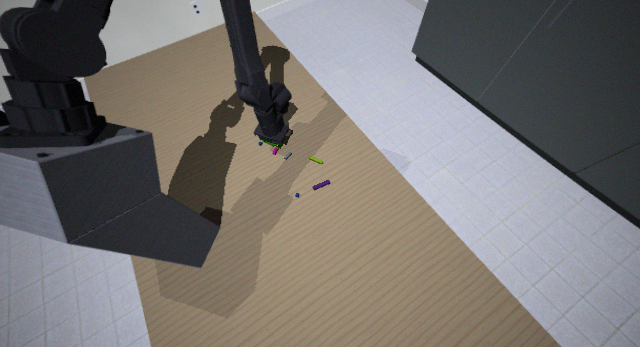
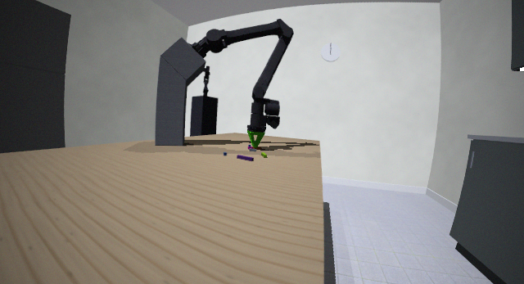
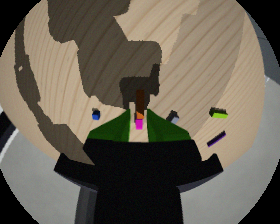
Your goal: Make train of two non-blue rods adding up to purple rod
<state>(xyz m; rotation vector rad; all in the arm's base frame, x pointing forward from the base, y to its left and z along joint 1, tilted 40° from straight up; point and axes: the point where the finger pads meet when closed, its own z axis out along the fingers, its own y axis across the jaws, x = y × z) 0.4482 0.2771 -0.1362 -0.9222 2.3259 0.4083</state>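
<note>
My hand is 1 cm short of the orange rod, 1 cm to the right of it and 1 cm above it. Also, from my hand: magenta rod (1 cm behind, 2 cm to the right, 1 cm below); lime rod (12 cm ahead, 10 cm to the right, 1 cm below); grey rod (3 cm ahead, 5 cm to the right, 1 cm below).
</note>
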